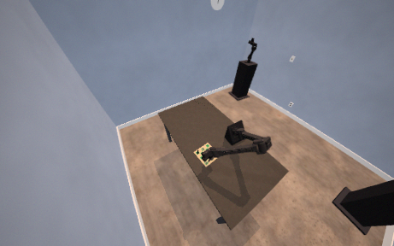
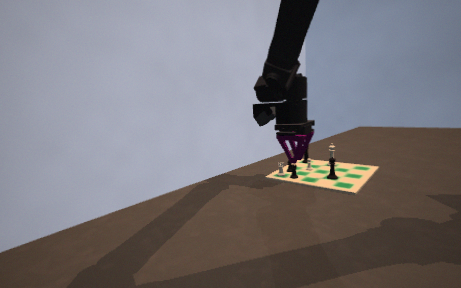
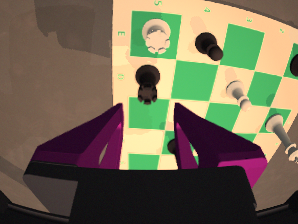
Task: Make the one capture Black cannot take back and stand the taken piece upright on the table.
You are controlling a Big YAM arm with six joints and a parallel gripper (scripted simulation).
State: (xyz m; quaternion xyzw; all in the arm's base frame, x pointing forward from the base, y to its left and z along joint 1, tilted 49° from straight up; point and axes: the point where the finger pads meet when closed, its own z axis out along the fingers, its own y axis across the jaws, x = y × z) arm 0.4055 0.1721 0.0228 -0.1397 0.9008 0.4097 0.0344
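Right now my hand is 140 mm to the left of the tall black piece, 70 mm short of it and 20 mm above it. The rest, counted from my hand: white pawn 80 mm to the right, 40 mm below, 20 mm ahead; then tall white piece 160 mm to the right, 20 mm below; then chessboard 80 mm to the right, 50 mm below, 20 mm behind.
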